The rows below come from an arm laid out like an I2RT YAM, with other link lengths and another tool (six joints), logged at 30 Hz.
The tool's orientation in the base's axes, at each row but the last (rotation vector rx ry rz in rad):
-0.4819, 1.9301, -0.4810
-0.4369, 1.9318, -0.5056
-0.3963, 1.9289, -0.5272
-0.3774, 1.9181, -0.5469
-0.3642, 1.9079, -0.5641
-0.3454, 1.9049, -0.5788
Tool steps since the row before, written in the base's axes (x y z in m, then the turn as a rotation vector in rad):
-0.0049, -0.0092, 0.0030, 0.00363, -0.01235, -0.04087
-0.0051, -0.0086, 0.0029, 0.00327, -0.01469, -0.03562
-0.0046, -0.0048, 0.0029, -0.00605, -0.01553, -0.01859
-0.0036, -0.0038, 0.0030, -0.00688, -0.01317, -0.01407
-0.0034, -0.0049, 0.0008, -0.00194, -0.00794, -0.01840
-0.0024, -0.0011, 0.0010, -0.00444, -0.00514, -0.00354
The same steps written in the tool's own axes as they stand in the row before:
0.0045, -0.0087, -0.0046, 0.03617, 0.01099, 0.02017
0.0042, -0.0084, -0.0045, 0.03350, 0.00625, 0.01827
0.0020, -0.0054, -0.0044, 0.02447, -0.00313, 0.00385
0.0010, -0.0048, -0.0036, 0.02013, -0.00354, 0.00108
0.0031, -0.0046, -0.0023, 0.01897, 0.00324, 0.00591
0.0007, -0.0015, -0.0023, 0.00702, -0.00252, -0.00176

